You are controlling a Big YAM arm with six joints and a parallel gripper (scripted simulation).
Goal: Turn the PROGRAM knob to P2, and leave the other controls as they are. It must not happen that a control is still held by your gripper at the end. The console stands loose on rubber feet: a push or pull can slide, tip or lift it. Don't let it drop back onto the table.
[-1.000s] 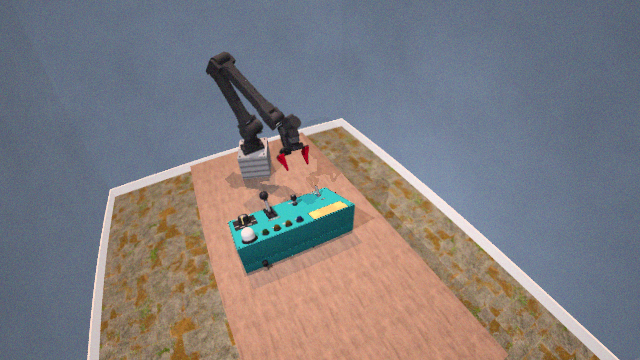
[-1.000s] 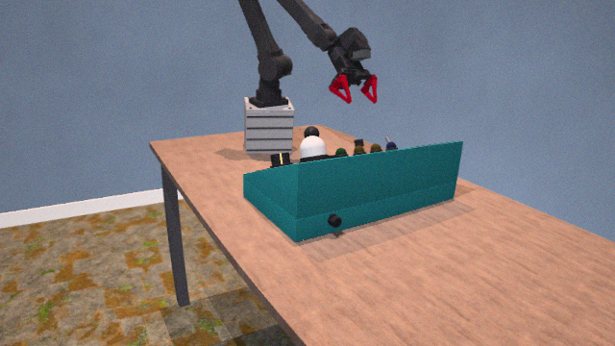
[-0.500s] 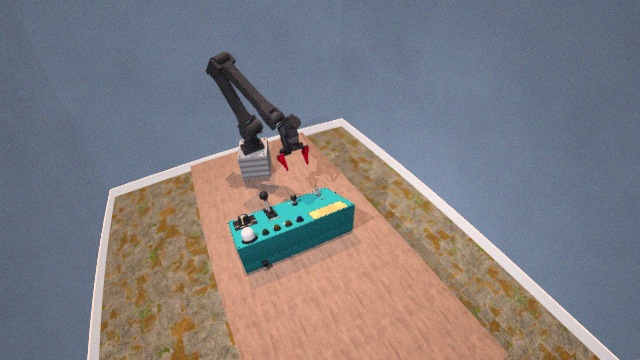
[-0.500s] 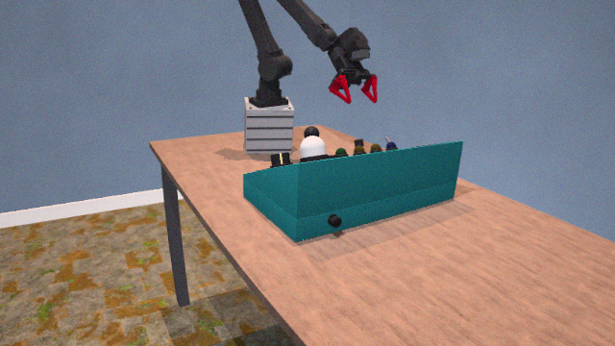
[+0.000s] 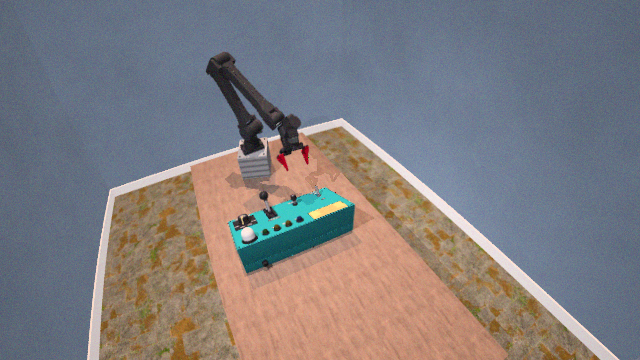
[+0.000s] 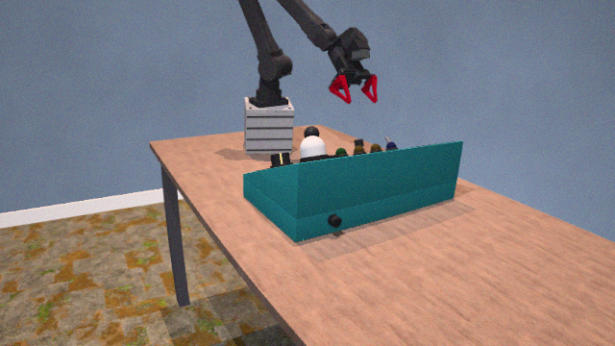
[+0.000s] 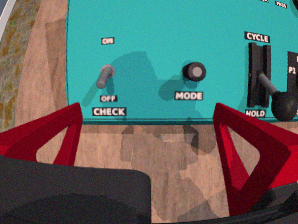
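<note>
Now: hand 18 cm to the left of the black-ball lever, 11 cm above it and 5 cm short of it. From my hand the other things lie so: teal console 14 cm below, 13 cm to the right, 10 cm ahead; mode knob 11 cm below, 7 cm ahead, 6 cm to the right; toggle 12 cm below, 8 cm ahead, 6 cm to the left.
</note>
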